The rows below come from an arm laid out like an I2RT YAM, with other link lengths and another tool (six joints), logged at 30 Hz.
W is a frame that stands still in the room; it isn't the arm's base.
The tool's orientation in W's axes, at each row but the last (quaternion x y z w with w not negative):
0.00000, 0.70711, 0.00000, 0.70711
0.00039, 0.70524, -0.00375, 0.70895
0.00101, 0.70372, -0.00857, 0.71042
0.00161, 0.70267, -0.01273, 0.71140
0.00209, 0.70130, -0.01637, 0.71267
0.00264, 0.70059, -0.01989, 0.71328
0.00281, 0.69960, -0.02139, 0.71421
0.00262, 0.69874, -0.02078, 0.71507
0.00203, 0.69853, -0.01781, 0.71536
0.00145, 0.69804, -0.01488, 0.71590
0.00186, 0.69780, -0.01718, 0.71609
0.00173, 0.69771, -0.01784, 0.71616
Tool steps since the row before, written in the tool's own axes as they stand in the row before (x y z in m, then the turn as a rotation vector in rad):
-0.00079, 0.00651, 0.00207, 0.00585, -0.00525, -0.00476
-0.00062, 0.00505, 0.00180, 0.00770, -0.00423, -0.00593
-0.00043, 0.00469, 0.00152, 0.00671, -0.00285, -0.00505
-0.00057, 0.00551, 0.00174, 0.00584, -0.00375, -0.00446
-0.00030, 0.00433, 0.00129, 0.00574, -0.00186, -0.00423
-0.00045, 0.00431, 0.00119, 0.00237, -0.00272, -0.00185
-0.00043, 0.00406, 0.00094, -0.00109, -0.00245, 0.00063
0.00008, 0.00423, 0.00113, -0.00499, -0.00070, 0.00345
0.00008, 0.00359, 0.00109, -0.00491, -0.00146, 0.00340
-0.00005, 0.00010, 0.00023, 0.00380, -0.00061, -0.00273
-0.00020, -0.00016, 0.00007, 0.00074, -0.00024, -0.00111
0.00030, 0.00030, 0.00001, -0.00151, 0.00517, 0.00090
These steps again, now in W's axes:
0.00207, 0.00651, 0.00079, -0.00476, -0.00525, -0.00585
0.00183, 0.00504, 0.00061, -0.00591, -0.00423, -0.00771
0.00158, 0.00467, 0.00039, -0.00502, -0.00285, -0.00673
0.00184, 0.00548, 0.00051, -0.00446, -0.00375, -0.00584
0.00140, 0.00430, 0.00023, -0.00419, -0.00187, -0.00577
0.00132, 0.00428, 0.00037, -0.00189, -0.00272, -0.00234
0.00107, 0.00404, 0.00034, 0.00052, -0.00244, 0.00117
0.00127, 0.00419, -0.00016, 0.00331, -0.00068, 0.00509
0.00119, 0.00356, -0.00013, 0.00324, -0.00144, 0.00502
0.00023, 0.00010, 0.00005, -0.00265, -0.00062, -0.00386
0.00006, -0.00016, 0.00021, -0.00110, -0.00023, -0.00076
0.00003, 0.00029, -0.00031, 0.00101, 0.00518, 0.00142

